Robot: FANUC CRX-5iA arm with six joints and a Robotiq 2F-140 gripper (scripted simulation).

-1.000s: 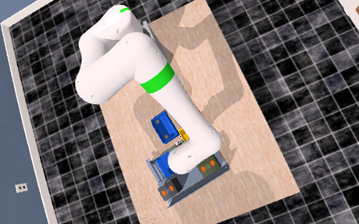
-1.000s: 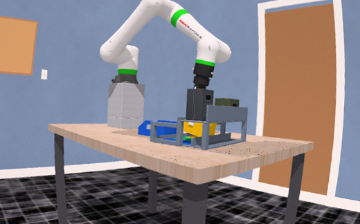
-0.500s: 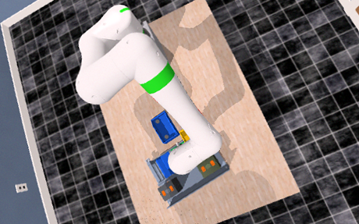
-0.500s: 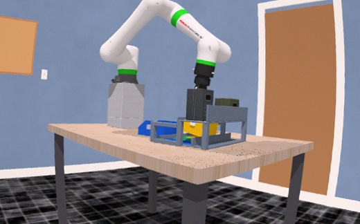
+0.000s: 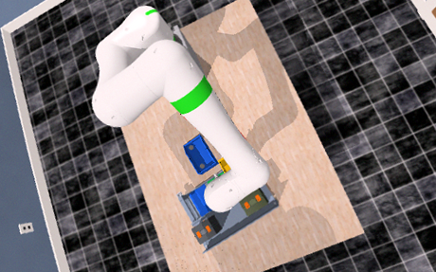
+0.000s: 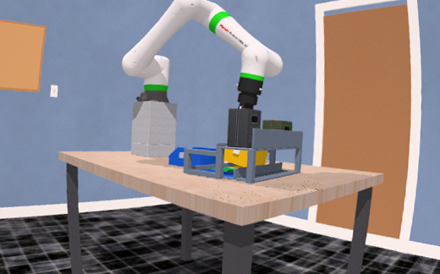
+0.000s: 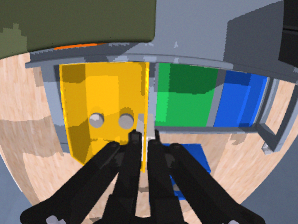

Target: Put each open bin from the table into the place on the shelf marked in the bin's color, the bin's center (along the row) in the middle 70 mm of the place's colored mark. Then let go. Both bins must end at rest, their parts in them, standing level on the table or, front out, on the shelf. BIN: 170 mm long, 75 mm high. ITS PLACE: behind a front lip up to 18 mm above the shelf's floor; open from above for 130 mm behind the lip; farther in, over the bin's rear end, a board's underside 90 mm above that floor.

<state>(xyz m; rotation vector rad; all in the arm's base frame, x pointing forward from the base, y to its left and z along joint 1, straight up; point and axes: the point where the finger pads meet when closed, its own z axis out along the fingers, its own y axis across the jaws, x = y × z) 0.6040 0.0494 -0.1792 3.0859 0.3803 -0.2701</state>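
The yellow bin is 40 mm to the left of my hand, 40 mm below it and 20 mm behind it. Round my hand: dark box: 180 mm ahead, 140 mm to the right, 70 mm above; then blue bin: 160 mm behind, 110 mm to the right, 60 mm below.
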